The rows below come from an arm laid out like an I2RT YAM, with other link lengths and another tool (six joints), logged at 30 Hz.
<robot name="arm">
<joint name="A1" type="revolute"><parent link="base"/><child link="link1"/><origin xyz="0 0 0.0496" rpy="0 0 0"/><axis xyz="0 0 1"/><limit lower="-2.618" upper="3.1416"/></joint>
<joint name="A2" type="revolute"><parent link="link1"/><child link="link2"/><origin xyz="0.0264 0.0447 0.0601" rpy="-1.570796 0 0"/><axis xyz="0 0 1"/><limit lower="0" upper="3.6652"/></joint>
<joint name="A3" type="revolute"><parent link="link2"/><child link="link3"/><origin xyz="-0.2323 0 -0.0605" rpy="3.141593 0 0"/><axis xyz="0 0 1"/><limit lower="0" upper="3.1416"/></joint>
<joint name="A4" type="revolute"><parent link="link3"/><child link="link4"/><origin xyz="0.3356 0.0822 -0.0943" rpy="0 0 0"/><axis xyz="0 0 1"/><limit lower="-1.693" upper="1.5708"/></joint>
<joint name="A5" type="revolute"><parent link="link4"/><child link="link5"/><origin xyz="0.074 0.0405 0.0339" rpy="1.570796 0 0"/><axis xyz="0 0 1"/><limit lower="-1.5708" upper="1.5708"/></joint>
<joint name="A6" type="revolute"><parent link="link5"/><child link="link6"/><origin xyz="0.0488 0 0.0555" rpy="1.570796 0 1.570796"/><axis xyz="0 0 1"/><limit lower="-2.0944" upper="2.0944"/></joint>
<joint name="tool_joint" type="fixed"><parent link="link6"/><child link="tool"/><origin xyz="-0.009 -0.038 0.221" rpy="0 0.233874 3.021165"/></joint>
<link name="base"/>
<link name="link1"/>
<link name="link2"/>
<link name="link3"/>
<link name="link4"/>
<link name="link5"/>
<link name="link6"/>
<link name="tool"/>
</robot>
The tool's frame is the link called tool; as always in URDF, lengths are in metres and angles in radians.
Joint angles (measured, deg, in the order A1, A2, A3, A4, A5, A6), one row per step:
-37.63, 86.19, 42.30, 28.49, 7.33, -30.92
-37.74, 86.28, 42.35, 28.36, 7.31, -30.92
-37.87, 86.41, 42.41, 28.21, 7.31, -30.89
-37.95, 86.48, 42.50, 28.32, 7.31, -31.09
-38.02, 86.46, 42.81, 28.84, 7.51, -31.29
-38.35, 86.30, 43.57, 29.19, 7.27, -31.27
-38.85, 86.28, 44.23, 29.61, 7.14, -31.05
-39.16, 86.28, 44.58, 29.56, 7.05, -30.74
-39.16, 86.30, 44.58, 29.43, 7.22, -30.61
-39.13, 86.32, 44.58, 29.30, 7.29, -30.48
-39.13, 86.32, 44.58, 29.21, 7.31, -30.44
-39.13, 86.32, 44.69, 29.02, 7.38, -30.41
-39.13, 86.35, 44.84, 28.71, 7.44, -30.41
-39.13, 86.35, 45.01, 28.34, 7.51, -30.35
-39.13, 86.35, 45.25, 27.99, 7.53, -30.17
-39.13, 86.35, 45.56, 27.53, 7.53, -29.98
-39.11, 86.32, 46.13, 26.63, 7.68, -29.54
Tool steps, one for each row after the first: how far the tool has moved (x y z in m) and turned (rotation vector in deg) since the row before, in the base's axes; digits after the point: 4 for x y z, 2 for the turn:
-0.0006, -0.0010, -0.0012, 0.11, 0.13, -0.09
-0.0008, -0.0012, -0.0016, 0.16, 0.15, -0.14
0.0000, -0.0010, 0.0008, -0.21, 0.03, -0.03
0.0006, -0.0026, 0.0066, -0.70, -0.50, -0.21
0.0015, -0.0045, 0.0123, -0.73, -1.05, -0.10
-0.0005, -0.0062, 0.0102, -0.51, -1.03, -0.42
-0.0009, -0.0035, 0.0038, 0.04, -0.46, -0.29
-0.0007, -0.0006, -0.0009, 0.15, 0.05, -0.19
-0.0002, 0.0001, -0.0009, 0.17, 0.03, -0.07
-0.0001, 0.0000, -0.0005, 0.08, 0.04, -0.03
-0.0001, -0.0004, 0.0001, 0.06, 0.05, -0.07
0.0000, -0.0004, -0.0005, 0.11, 0.16, -0.06
0.0000, -0.0004, -0.0002, 0.15, 0.12, -0.08
0.0003, -0.0005, 0.0007, 0.19, -0.04, -0.06
0.0005, -0.0005, 0.0009, 0.22, -0.02, -0.04
0.0004, -0.0013, 0.0017, 0.45, -0.06, -0.23

